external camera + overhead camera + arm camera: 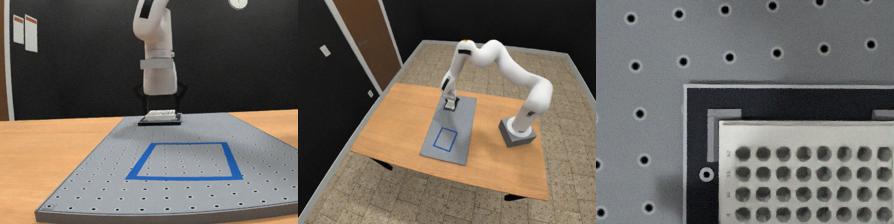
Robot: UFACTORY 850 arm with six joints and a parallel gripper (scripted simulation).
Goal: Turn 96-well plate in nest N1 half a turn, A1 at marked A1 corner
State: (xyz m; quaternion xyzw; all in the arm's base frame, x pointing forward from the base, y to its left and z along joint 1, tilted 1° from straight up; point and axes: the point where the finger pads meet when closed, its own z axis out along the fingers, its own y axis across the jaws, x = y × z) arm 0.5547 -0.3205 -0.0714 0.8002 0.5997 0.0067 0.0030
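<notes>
My hand is 1 cm above the white 96-well plate. The rest, counted from my hand: plate nest N1: 3 cm below.
</notes>
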